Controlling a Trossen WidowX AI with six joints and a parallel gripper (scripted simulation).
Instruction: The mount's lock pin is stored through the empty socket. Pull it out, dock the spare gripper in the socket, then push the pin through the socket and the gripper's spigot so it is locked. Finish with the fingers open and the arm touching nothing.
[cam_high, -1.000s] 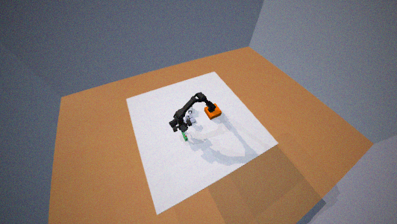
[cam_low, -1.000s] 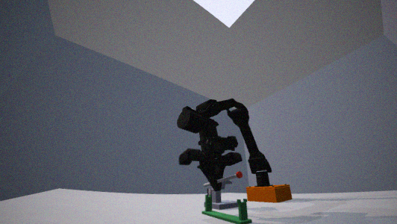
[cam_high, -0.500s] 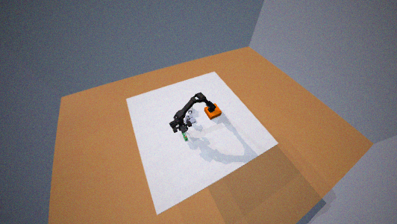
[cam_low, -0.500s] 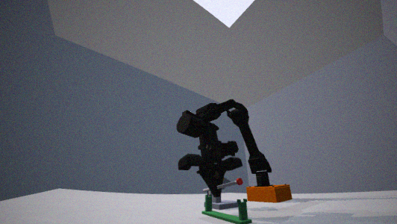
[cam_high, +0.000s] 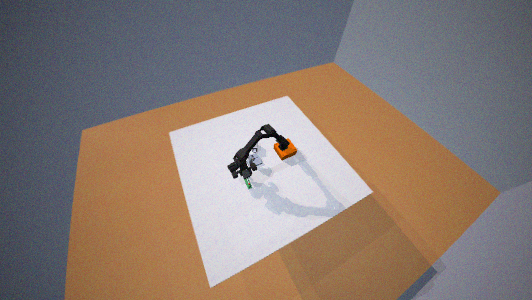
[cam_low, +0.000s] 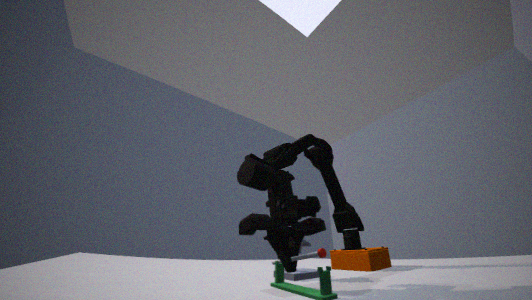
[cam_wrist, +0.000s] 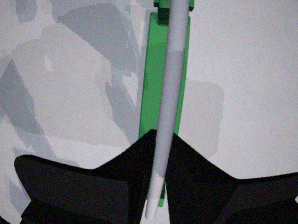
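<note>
The green cradle lies 20 mm to the left of my gripper tip and 10 mm below it. Also, from my gripper tip: grey mount (120 mm behind, 100 mm to the right, 20 mm above); spare gripper (210 mm to the right, 200 mm behind).
</note>
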